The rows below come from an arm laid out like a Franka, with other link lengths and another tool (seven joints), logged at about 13 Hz.
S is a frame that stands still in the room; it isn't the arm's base.
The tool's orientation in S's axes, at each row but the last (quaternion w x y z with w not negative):
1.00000 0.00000 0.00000 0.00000
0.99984 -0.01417 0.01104 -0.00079
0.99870 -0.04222 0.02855 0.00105
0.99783 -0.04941 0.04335 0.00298
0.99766 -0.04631 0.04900 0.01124
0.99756 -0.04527 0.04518 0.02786
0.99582 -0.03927 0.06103 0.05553
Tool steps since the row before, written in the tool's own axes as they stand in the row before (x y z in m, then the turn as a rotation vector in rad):
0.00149 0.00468 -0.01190 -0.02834 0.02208 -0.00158
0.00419 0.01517 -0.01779 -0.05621 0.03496 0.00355
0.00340 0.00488 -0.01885 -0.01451 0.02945 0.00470
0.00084 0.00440 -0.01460 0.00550 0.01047 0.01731
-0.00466 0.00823 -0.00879 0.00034 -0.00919 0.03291
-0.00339 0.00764 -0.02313 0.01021 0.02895 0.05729
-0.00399 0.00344 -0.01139 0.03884 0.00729 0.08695
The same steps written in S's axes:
0.00149 0.00468 -0.01190 -0.02834 0.02208 -0.00158
0.00382 0.01465 -0.01830 -0.05607 0.03515 0.00380
0.00230 0.00327 -0.01936 -0.01435 0.02975 0.00302
-0.00047 0.00294 -0.01498 0.00686 0.01214 0.01565
-0.00571 0.00729 -0.00900 0.00377 -0.00606 0.03342
-0.00585 0.00527 -0.02330 0.01344 0.03463 0.05333
-0.00567 0.00202 -0.01101 0.04766 0.01872 0.08062

